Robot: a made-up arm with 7 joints.
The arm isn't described. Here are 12 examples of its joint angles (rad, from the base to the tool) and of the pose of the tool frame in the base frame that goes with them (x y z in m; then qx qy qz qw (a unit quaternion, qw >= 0)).
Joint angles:
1: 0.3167 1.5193 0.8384 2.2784 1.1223 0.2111 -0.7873
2: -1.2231 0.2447 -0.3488 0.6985 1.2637 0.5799 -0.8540
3: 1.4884 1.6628 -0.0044 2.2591 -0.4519 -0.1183 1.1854
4: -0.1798 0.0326 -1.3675 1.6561 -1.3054 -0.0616 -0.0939
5: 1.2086 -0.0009 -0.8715 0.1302 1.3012 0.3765 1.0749
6: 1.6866 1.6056 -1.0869 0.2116 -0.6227 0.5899 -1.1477
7: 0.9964 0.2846 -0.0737 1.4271 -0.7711 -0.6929 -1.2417
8: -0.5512 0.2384 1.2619 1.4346 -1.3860 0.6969 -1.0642
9: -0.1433 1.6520 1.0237 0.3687 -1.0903 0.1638 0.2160
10: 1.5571 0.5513 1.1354 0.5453 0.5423 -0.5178 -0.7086
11: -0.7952 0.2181 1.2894 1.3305 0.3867 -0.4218 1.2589
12: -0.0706 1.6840 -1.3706 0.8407 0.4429 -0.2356 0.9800
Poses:
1: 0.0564 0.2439 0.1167 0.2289 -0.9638 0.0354 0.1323
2: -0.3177 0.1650 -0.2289 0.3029 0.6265 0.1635 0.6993
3: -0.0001 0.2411 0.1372 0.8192 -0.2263 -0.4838 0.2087
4: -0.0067 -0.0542 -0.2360 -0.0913 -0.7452 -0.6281 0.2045
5: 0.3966 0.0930 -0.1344 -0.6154 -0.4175 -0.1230 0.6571
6: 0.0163 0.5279 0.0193 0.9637 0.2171 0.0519 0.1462
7: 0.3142 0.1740 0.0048 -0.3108 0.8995 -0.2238 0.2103
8: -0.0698 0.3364 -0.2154 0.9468 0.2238 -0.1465 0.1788
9: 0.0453 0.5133 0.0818 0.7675 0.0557 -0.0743 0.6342
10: 0.2928 0.3885 0.0347 0.1110 0.4643 -0.8777 0.0414
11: -0.1398 0.3339 -0.2040 0.1032 -0.5573 -0.1069 0.8169
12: 0.0200 0.4843 -0.0893 -0.0901 0.3058 -0.4200 0.8497
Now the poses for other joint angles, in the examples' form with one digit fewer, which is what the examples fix.
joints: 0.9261 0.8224 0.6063 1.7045 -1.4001 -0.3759 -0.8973
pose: 0.147 0.340 0.070 -0.845 0.426 -0.032 0.321
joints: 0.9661 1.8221 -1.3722 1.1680 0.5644 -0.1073 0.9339
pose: 0.082 0.453 -0.017 0.096 -0.205 -0.406 0.885
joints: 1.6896 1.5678 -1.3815 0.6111 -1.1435 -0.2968 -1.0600
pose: 0.098 0.499 0.031 0.837 -0.237 -0.488 0.073
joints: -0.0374 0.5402 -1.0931 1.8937 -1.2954 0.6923 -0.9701
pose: 0.068 0.079 -0.240 0.510 -0.771 -0.335 0.182
